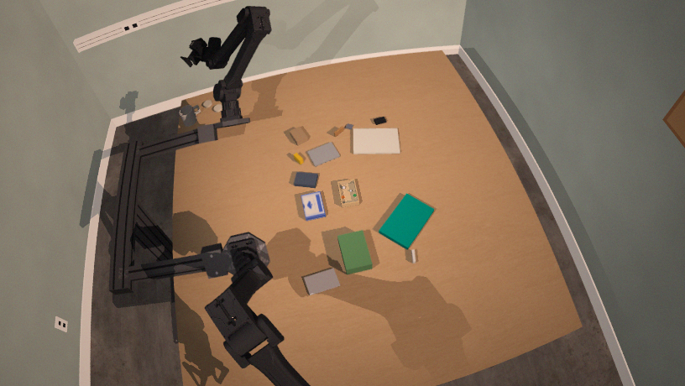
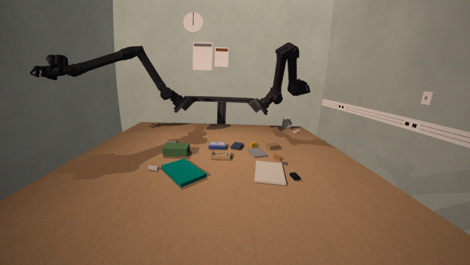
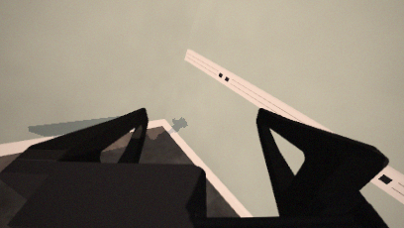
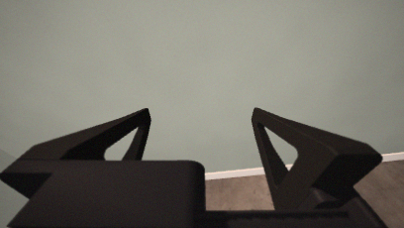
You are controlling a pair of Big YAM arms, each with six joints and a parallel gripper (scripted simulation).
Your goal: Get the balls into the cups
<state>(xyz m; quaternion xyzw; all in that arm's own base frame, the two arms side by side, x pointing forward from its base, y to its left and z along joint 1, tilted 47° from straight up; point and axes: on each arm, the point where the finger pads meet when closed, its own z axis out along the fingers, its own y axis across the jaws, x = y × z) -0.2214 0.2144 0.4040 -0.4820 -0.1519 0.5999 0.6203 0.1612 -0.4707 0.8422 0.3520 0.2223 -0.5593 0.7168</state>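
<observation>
Now: the covered wooden puzzle 590 mm ahead of my left hand, 770 mm to the right of it and 390 mm below it. Round my left hand: grey pad 540 mm ahead, 540 mm to the right, 390 mm below; then yellow block 430 mm ahead, 540 mm to the right, 380 mm below; then navy block 440 mm ahead, 650 mm to the right, 390 mm below.
</observation>
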